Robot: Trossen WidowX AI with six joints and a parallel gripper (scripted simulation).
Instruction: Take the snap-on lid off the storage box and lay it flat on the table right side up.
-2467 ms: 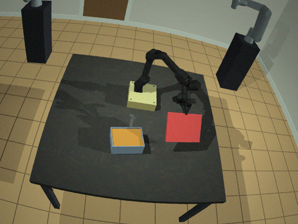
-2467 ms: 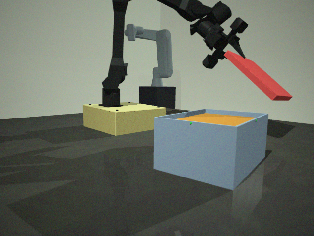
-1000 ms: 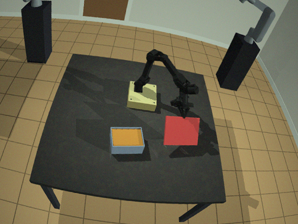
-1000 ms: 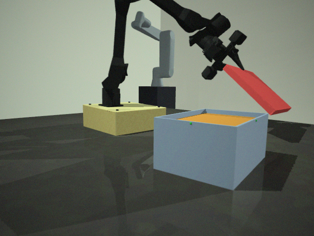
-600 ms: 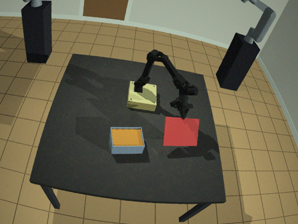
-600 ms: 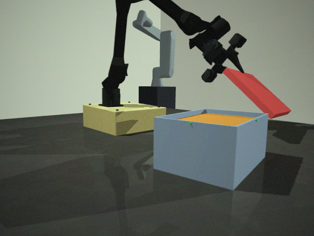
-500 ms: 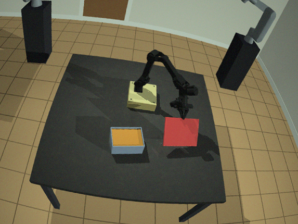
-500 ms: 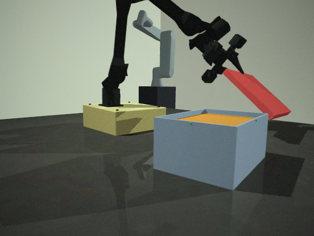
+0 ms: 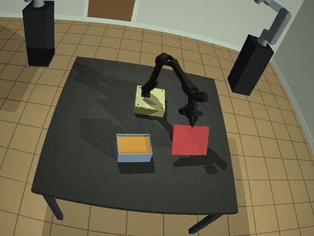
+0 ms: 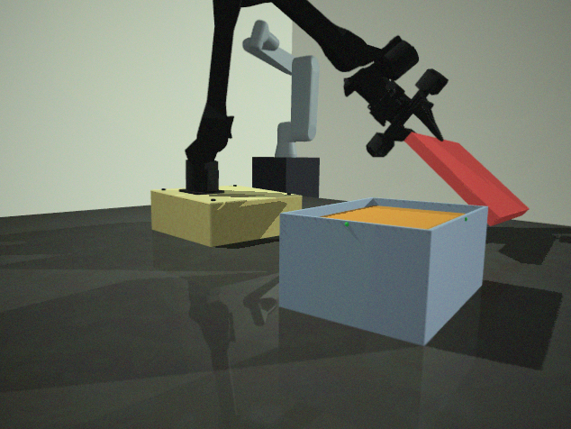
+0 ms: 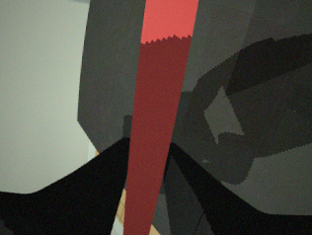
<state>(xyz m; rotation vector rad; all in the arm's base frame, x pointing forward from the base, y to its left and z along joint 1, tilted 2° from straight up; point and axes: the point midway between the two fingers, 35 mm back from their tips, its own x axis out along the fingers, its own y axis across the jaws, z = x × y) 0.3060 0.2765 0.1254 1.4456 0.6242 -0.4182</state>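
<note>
Now: gripper tip 7 cm short of the lid and 5 cm above it. Also, from my gripper tip: storage box: 35 cm to the right, 12 cm below, 12 cm ahead.
</note>
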